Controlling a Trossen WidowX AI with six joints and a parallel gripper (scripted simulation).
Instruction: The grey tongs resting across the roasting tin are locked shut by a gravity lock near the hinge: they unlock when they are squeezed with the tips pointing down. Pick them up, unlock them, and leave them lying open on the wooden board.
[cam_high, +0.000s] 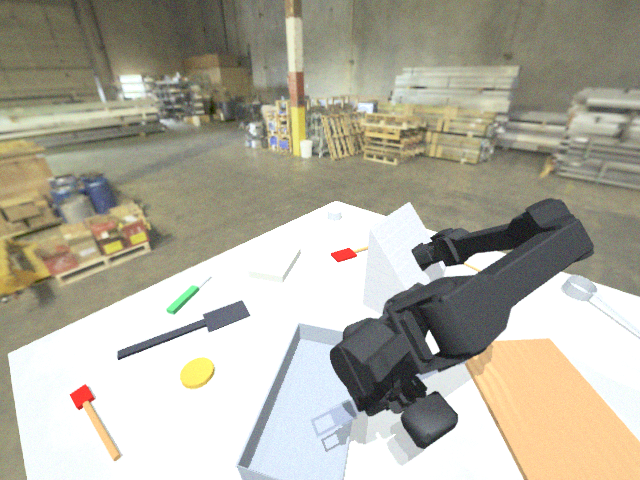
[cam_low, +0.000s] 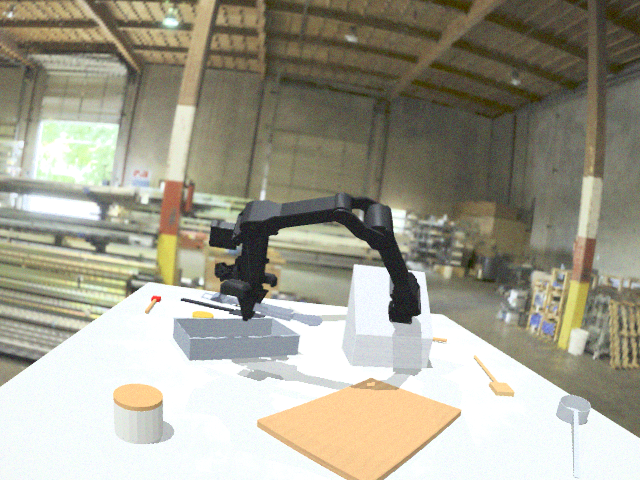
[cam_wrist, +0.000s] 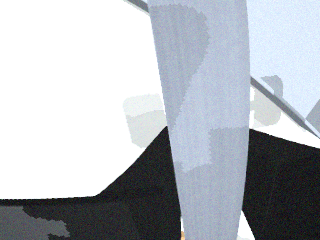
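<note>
My gripper tip is 260 mm past the wooden board, 240 mm to the right of it and 110 mm above it. The rest, counted from my gripper tip: black spatula: 110 mm ahead, 490 mm to the right, 110 mm below; then lidded canister: 140 mm ahead, 360 mm to the left, 80 mm below; then grey roasting tin: 40 mm ahead, 130 mm to the right, 90 mm below.
</note>
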